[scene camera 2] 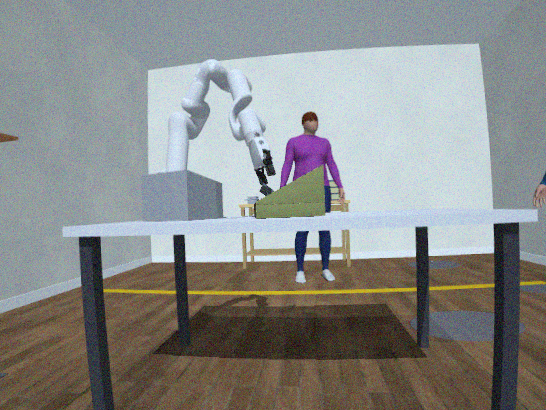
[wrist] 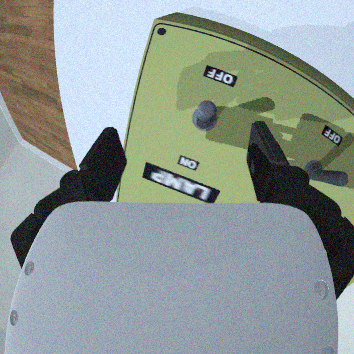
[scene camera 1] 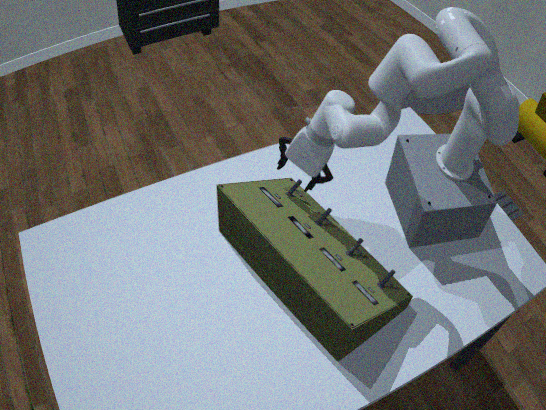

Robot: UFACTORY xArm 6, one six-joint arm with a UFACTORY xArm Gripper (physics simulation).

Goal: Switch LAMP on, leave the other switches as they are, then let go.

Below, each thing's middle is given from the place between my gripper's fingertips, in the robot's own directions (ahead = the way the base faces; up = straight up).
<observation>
Right now my hand is 19 cm to the right of the sloped switch box [scene camera 1: 337,295], 7 cm short of it and 6 cm above it.
</observation>
